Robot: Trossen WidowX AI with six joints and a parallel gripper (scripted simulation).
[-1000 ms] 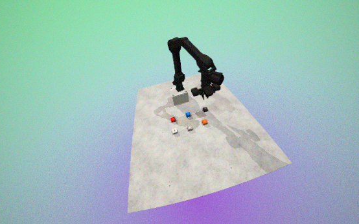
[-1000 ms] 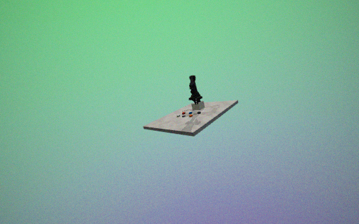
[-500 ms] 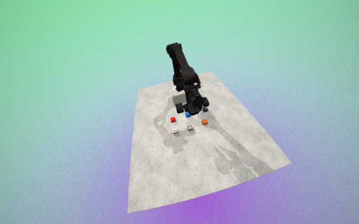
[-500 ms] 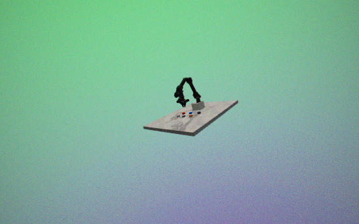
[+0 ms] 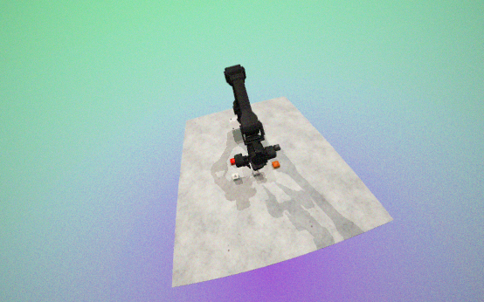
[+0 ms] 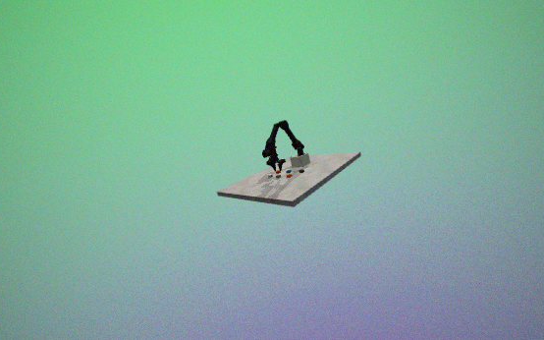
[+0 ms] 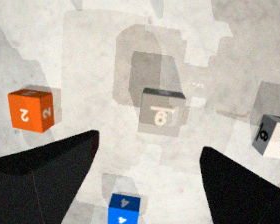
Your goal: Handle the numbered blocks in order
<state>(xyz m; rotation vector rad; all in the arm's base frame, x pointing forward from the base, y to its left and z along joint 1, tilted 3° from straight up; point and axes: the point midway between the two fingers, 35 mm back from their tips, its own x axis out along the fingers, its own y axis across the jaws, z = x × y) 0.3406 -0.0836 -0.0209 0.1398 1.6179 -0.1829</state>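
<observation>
Right now the grey block is 40 mm below my gripper tip and 10 mm to the right of it. Round my gripper tip: orange block: 110 mm to the left, 40 mm below, 10 mm ahead; then white block: 110 mm to the right, 40 mm below, 20 mm behind; then blue block: 110 mm behind, 40 mm to the left, 40 mm below.
</observation>
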